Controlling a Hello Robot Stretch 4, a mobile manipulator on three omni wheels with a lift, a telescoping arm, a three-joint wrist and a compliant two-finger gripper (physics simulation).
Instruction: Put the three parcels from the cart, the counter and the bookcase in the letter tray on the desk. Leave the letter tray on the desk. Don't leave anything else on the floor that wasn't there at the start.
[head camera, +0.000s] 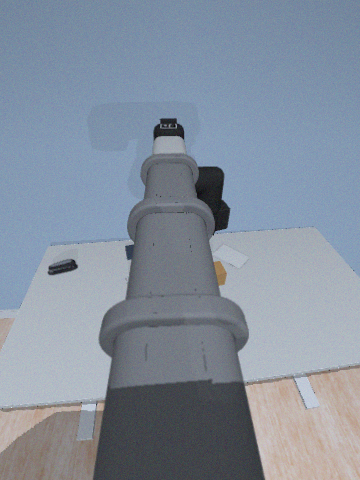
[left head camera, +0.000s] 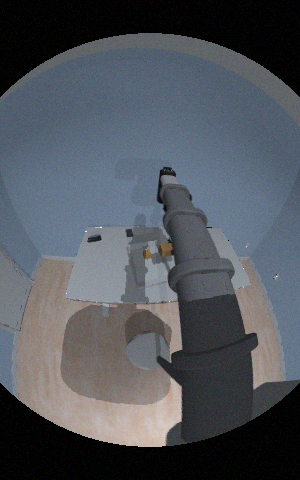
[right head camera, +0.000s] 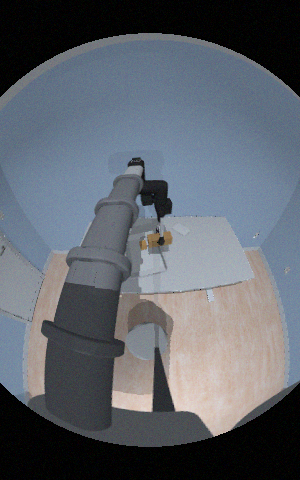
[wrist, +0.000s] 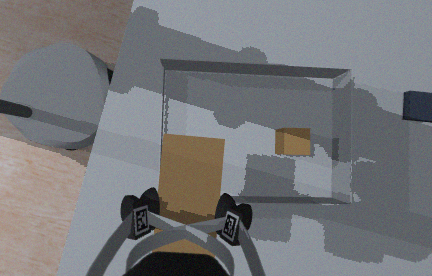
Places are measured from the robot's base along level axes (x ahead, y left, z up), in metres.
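Pixels of known places: gripper, between the fingertips: (left head camera: 170, 248) (right head camera: 159, 238) (wrist: 188, 207); robot's base, origin of its link: (left head camera: 146, 349) (right head camera: 147, 339).
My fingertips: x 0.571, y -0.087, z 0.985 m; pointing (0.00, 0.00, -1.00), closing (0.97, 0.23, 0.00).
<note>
For each thing: its top centre in the pictures, then the offset to it from my fingertips. Level surfaces: height alone.
- large orange-brown parcel, centre of its top: (wrist: 187, 213) (head camera: 202, 270) (right head camera: 159, 235) (left head camera: 171, 245) 0.000 m ahead, 0.000 m left, 0.026 m up
- letter tray, centre of its top: (wrist: 257, 132) (left head camera: 148, 259) (right head camera: 142, 249) 0.087 m ahead, 0.116 m left, 0.222 m down
- small orange-brown parcel, centre of its top: (wrist: 297, 141) (left head camera: 146, 251) (right head camera: 142, 242) 0.166 m ahead, 0.126 m left, 0.234 m down
- white desk, height of its surface: 0.292 m down
- dark stapler, centre of its top: (head camera: 59, 261) (left head camera: 92, 235) 0.326 m ahead, 0.614 m left, 0.236 m down
- dark blue box, centre of its top: (wrist: 429, 106) (head camera: 131, 250) (left head camera: 128, 231) 0.433 m ahead, 0.292 m left, 0.274 m down
- white sheet, centre of its top: (head camera: 231, 255) (right head camera: 180, 228) 0.379 m ahead, 0.206 m right, 0.282 m down
My gripper (right head camera: 160, 240) (wrist: 188, 207) is shut on a large orange-brown parcel (head camera: 220, 273) (left head camera: 165, 250) (wrist: 192, 175). In the wrist view this parcel lies across the near left part of the letter tray (wrist: 260, 69), but its exact height above the tray cannot be told. A small orange-brown parcel (left head camera: 146, 253) (right head camera: 143, 245) (wrist: 296, 142) lies inside the tray, to the right of the held one in the wrist view. The tray stands on the white desk (head camera: 300, 300) (left head camera: 90, 270) (right head camera: 215, 260). The arm hides the tray in the head view. A third parcel does not show.
A dark stapler (head camera: 62, 266) (left head camera: 94, 238), a dark blue box (left head camera: 129, 232) (wrist: 419, 106) and a white sheet (head camera: 231, 255) (right head camera: 181, 229) lie on the desk. A round grey object (left head camera: 145, 351) (right head camera: 145, 341) (wrist: 60, 95) stands before the desk's front edge. A blue wall is behind.
</note>
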